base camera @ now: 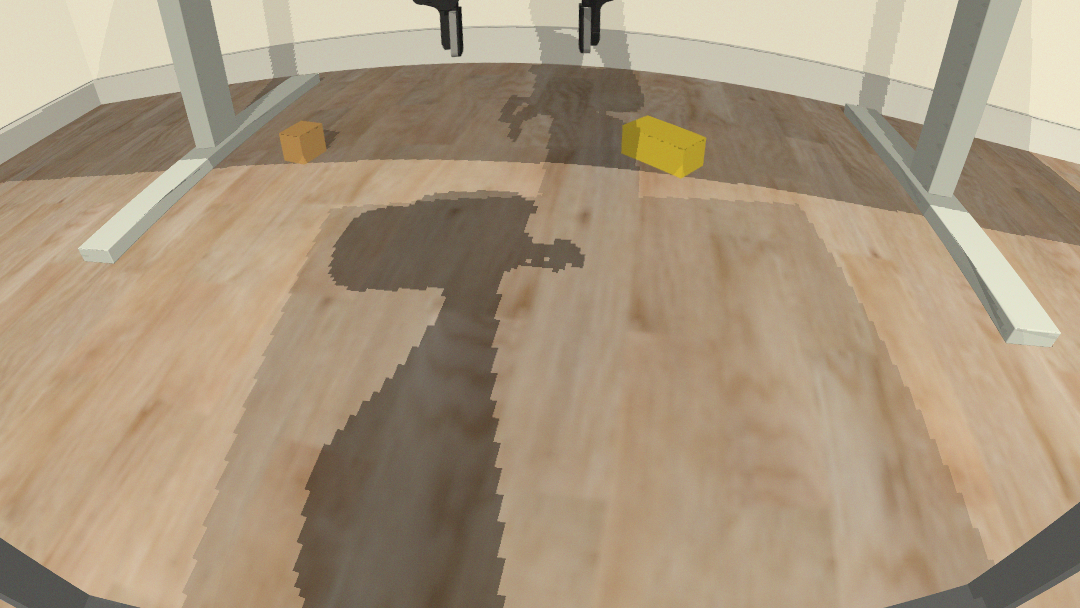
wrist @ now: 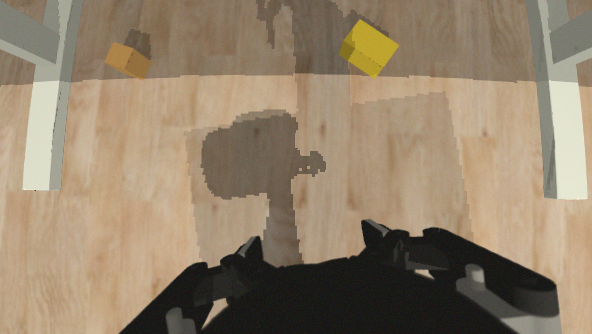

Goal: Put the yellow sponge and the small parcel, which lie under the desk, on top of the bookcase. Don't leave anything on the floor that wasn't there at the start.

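Places are measured from the arm's base along level axes (x ahead, y left, z up), in millimetres.
Pixels of known places: gripper, between the fingertips: [base camera: 520, 51] [wrist: 312, 239].
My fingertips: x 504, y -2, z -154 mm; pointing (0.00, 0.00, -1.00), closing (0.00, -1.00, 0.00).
Observation:
Behind a point stands the place of what it marks.
The yellow sponge [base camera: 663, 146] @(x 774, y -180, z -360 mm) [wrist: 370, 48] @(x 796, y -184, z -351 mm), a bright yellow block, lies on the floor between the desk's legs, right of the middle in both views. The small parcel [base camera: 302, 142] @(x 848, y 341, z -359 mm) [wrist: 127, 60] @(x 862, y 334, z -346 mm), an orange-brown box, lies on the floor near the desk's left leg. My gripper [base camera: 519, 52] @(x 504, y -2, z -154 mm) [wrist: 312, 239] @(x 504, y -2, z -154 mm) is open and empty. It hangs above the floor, at the top of the base camera view, and its fingers point at the floor in the wrist view. In the wrist view both objects lie beyond the fingertips. The bookcase does not show.
The desk's left foot [base camera: 143, 211] [wrist: 42, 135] and right foot [base camera: 990, 271] [wrist: 570, 140] run along the floor on either side, with uprights rising from them. A wall with a pale baseboard [base camera: 498, 45] @(x 1306, y 61, z -353 mm) stands behind. Shadows of the arm and desk fall across the floor.

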